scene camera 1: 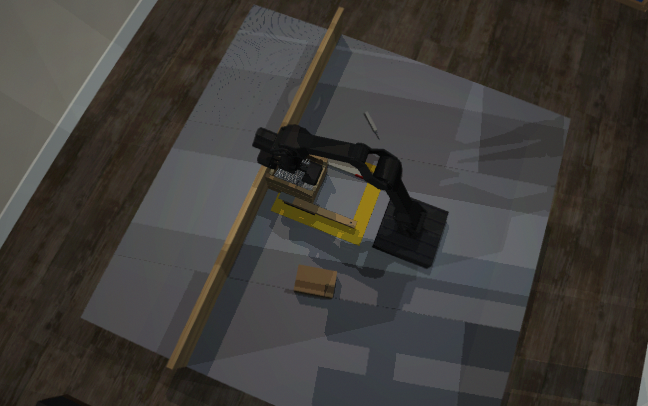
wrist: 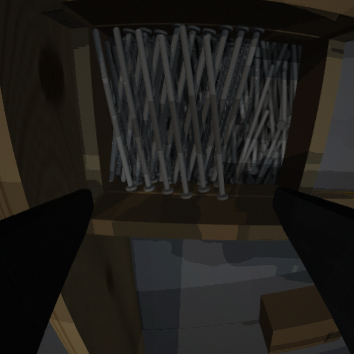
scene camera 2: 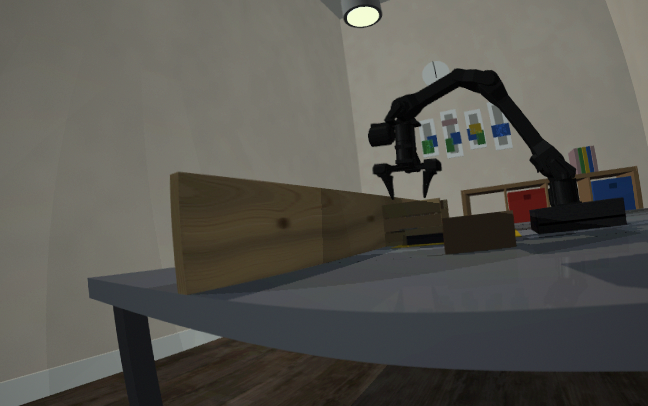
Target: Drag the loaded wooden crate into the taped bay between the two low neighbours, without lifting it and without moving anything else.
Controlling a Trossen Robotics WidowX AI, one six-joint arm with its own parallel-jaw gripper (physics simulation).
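Seen in the pictures: gripper, fingertip midpoint: (scene camera 1: 289, 173) (wrist: 185, 197) (scene camera 2: 408, 198); arm's base, link origin: (scene camera 1: 408, 226) (scene camera 2: 565, 205).
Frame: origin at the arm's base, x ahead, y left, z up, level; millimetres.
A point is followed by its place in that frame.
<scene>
The wooden crate (scene camera 1: 291, 190) {x 389, y 35, z 26 mm} (scene camera 2: 411, 223) {x 399, y 34, z -1 mm} (wrist: 195, 230) {x 403, y 28, z 57 mm}, loaded with metal nails, stands upright close beside the long upright board, at the open end of the yellow taped bay (scene camera 1: 367, 205) {x 147, y -36, z -55 mm}. A low wooden strip (scene camera 1: 327, 215) {x 256, y 58, z -13 mm} lies along one side of the bay, and a low pale piece with a red end (scene camera 1: 342, 167) {x 272, y -127, z -41 mm} lies along the other, partly hidden by the arm. My gripper (scene camera 2: 408, 196) {x 410, y 0, z 67 mm} (wrist: 185, 197) {x 410, y 0, z 67 mm} is open and empty, pointing down. Its fingertips are around the height of the crate's top in the second scene view; contact cannot be told. In the first scene view the arm hides the fingers.
The long wooden board (scene camera 1: 225, 252) {x 483, y 300, z 84 mm} (scene camera 2: 250, 230) {x 480, y 534, z 13 mm} (wrist: 111, 310) {x 478, y 152, z 32 mm} runs across the table on the crate's far side from my base (scene camera 1: 412, 237) {x -21, y 30, z 4 mm}. A brown block (scene camera 1: 315, 281) {x 213, y 271, z 4 mm} (scene camera 2: 479, 233) {x 206, y 308, z -27 mm} (wrist: 295, 312) {x 240, y 233, z -16 mm} stands apart from the bay. A slim pale tool (scene camera 1: 370, 122) {x 241, y -328, z -45 mm} lies beyond the arm.
</scene>
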